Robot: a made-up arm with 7 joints.
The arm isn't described. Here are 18 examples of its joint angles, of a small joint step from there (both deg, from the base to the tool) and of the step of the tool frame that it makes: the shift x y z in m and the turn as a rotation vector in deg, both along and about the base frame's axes.
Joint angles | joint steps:
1: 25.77 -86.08 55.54 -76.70 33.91 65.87 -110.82 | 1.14 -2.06 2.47 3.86 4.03 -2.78 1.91
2: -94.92 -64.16 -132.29 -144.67 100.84 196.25 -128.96 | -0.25 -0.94 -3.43 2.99 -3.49 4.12 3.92
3: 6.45 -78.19 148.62 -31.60 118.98 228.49 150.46 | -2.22 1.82 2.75 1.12 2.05 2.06 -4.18
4: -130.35 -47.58 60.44 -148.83 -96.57 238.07 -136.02 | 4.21 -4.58 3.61 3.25 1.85 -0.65 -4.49
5: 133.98 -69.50 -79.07 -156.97 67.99 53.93 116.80 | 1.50 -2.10 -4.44 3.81 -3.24 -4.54 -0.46
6: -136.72 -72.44 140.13 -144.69 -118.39 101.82 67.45 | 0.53 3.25 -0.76 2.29 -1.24 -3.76 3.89
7: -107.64 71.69 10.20 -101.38 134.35 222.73 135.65 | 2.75 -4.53 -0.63 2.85 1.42 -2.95 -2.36
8: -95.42 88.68 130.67 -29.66 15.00 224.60 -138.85 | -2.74 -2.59 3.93 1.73 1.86 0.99 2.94
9: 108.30 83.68 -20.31 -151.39 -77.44 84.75 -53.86 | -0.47 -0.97 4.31 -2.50 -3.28 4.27 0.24
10: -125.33 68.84 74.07 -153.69 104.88 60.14 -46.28 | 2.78 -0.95 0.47 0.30 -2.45 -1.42 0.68
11: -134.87 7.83 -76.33 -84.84 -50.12 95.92 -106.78 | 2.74 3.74 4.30 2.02 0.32 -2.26 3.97
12: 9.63 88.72 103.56 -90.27 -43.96 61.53 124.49 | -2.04 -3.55 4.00 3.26 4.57 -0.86 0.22
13: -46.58 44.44 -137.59 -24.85 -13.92 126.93 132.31 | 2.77 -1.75 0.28 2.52 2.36 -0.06 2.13
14: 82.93 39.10 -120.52 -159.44 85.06 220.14 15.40 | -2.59 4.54 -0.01 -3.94 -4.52 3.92 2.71
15: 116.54 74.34 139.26 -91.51 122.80 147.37 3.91 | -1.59 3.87 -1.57 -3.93 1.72 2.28 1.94
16: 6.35 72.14 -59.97 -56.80 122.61 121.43 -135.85 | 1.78 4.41 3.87 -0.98 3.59 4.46 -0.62
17: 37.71 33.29 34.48 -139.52 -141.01 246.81 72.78 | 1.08 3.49 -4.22 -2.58 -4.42 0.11 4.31
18: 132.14 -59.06 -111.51 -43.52 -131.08 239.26 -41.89 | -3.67 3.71 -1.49 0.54 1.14 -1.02 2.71
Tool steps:
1: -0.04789 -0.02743 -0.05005 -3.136 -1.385 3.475
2: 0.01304 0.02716 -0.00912 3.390 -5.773 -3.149
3: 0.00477 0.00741 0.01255 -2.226 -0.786 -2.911
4: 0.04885 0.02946 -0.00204 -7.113 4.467 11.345
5: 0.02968 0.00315 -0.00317 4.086 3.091 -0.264
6: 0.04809 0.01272 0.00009 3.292 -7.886 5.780
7: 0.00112 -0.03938 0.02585 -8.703 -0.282 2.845
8: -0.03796 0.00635 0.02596 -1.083 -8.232 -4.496
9: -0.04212 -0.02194 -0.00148 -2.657 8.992 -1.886
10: 0.00654 0.01970 0.00524 -2.626 -2.364 4.037
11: -0.04570 -0.09033 -0.00800 3.357 1.076 3.387
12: 0.03929 -0.01856 0.06548 3.195 2.005 -3.298
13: 0.02915 0.02945 0.00522 -1.869 -0.507 7.744
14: -0.01552 0.01164 0.00254 -6.796 4.522 -4.056
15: -0.00674 0.00746 -0.03597 0.603 -4.762 3.953
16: -0.00189 0.02751 -0.08269 3.325 2.334 -2.603
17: 0.00673 -0.02369 -0.02869 -9.240 -0.242 1.300
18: -0.01849 -0.02578 0.02692 -0.645 0.225 -4.968
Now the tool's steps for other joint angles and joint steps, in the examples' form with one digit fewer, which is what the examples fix.
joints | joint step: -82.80 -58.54 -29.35 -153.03 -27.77 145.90 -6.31 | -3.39 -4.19 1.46 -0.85 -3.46 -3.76 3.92
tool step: -0.0017 0.0240 0.0135 0.06 0.84 -4.88
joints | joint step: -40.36 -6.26 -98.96 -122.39 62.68 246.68 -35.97 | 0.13 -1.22 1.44 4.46 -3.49 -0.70 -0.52
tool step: -0.0035 -0.0086 0.0247 -1.30 4.10 3.34
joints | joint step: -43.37 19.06 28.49 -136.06 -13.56 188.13 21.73 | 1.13 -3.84 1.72 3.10 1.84 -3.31 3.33
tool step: 0.0213 0.0162 0.0494 0.21 -2.89 -1.77
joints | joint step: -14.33 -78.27 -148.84 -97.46 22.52 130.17 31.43 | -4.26 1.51 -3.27 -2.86 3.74 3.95 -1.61
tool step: 0.0053 0.0770 -0.0112 3.74 0.28 -7.92
